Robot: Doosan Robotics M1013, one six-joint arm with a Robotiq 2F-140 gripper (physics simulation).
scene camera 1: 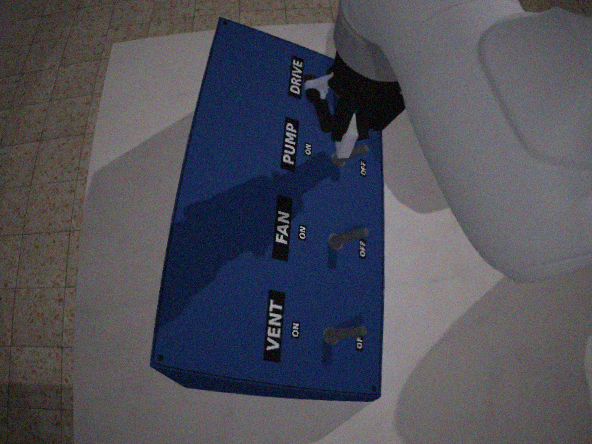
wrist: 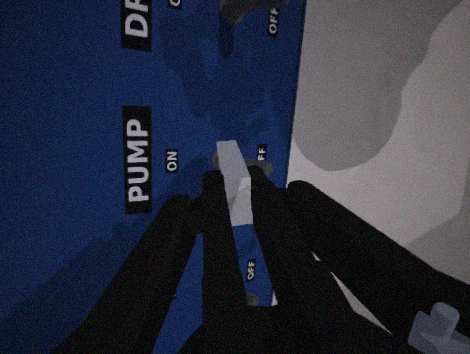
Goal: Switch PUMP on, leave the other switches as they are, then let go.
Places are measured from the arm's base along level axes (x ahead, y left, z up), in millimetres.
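Pixels of known places: gripper, fingertip midpoint: (scene camera 1: 341, 147) (wrist: 227, 158).
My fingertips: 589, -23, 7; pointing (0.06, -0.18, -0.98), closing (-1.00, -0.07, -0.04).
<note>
Behind a point stands the place of what it marks, as x, y, z.
The blue panel (scene camera 1: 225, 125) {737, -27, 55} (wrist: 60, 125) {697, -54, 37} carries labelled toggle switches. The PUMP lever (scene camera 1: 361, 150) {564, -11, 18} (wrist: 263, 166) {562, -18, 21} leans toward its OFF label; part of it is hidden behind the fingertips. My gripper (scene camera 1: 345, 149) {588, -23, 7} (wrist: 227, 158) {588, -23, 7} is shut and empty, its pale fingertips at the PUMP lever, over its base side. Whether they touch it cannot be told. The FAN lever (scene camera 1: 350, 237) {587, 107, 8} and the VENT lever (scene camera 1: 346, 333) {598, 224, 10} lean toward OFF. The DRIVE lever (wrist: 255, 7) {565, -131, 7} leans toward its OFF label in the wrist view; the gripper hides it in the scene view.
The panel stands on a pale table top (scene camera 1: 125, 300) {897, 150, -108} (wrist: 430, 190) {315, 50, -108}. The large white arm (scene camera 1: 450, 150) {574, 205, 345} reaches in from the upper right and covers the panel's upper right corner. A speckled tiled floor (scene camera 1: 37, 225) lies at the left. The arm's shadow crosses the panel.
</note>
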